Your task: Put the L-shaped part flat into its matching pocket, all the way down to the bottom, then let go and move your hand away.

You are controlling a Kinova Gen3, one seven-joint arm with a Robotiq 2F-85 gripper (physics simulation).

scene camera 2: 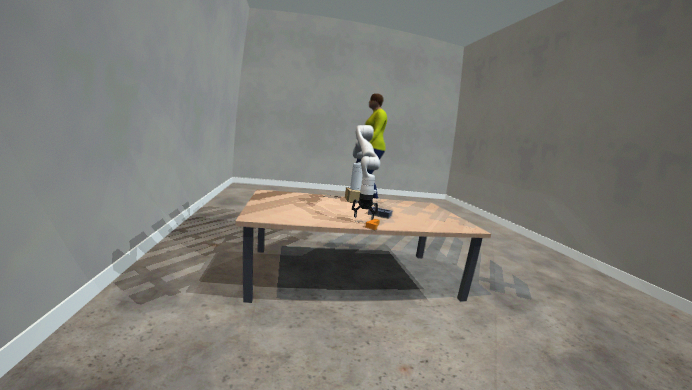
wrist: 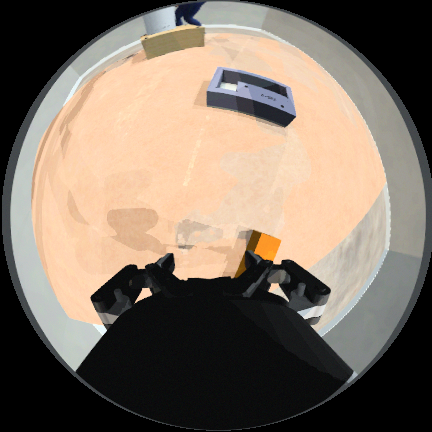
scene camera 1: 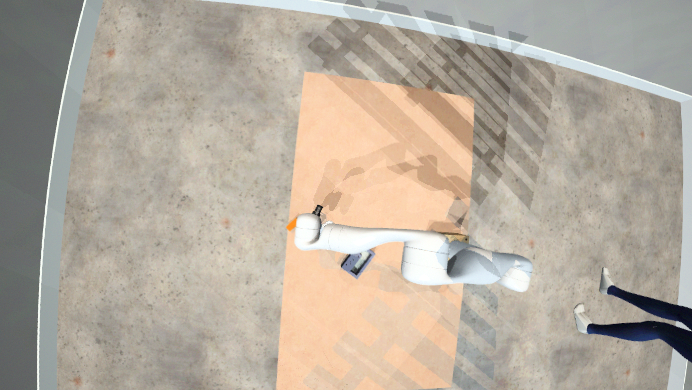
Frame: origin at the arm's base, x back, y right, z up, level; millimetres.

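Seen in the pictures: gripper, between the fingertips: (scene camera 2: 363, 219) (wrist: 209, 259); arm's base, origin of its link: (scene camera 2: 355, 189) (scene camera 1: 455, 250).
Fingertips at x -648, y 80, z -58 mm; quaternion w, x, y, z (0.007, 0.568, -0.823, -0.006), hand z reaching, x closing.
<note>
Pixels of each thing's top centre, then the offset from my fingertips to it. Level surfaces: height alone.
- orange L-shaped part, centre of its top: (wrist: 264, 278) (scene camera 1: 299, 231) (scene camera 2: 375, 221) dz +4, dx -54, dy -55 mm
- blue-grey pocket block, centre of its top: (wrist: 255, 84) (scene camera 1: 358, 261) (scene camera 2: 380, 209) dz +11, dx +217, dy -163 mm
- table, height of its surface: dz -26 mm
The orange L-shaped part (scene camera 1: 291, 224) (scene camera 2: 372, 224) (wrist: 267, 246) lies on the table near its edge. In the top view the arm hides much of it, and in the wrist view the right finger and gripper body cover its lower portion. The blue-grey pocket block (scene camera 1: 366, 265) (scene camera 2: 383, 213) (wrist: 260, 94) lies apart from it, with a dark L-shaped recess and a pale patch at one end. My gripper (scene camera 2: 364, 215) (wrist: 209, 259) is open and empty above the table. In the wrist view its right finger overlaps the orange part; contact cannot be told.
A wooden block (scene camera 1: 457, 237) (scene camera 2: 352, 195) (wrist: 175, 42) stands by the arm's base on the table (scene camera 1: 380, 125) (scene camera 2: 300, 220) (wrist: 150, 100). The white arm (scene camera 1: 370, 237) stretches over the table beside the pocket block. A person (scene camera 1: 630, 327) (scene camera 2: 378, 130) (wrist: 189, 12) stands beyond the base.
</note>
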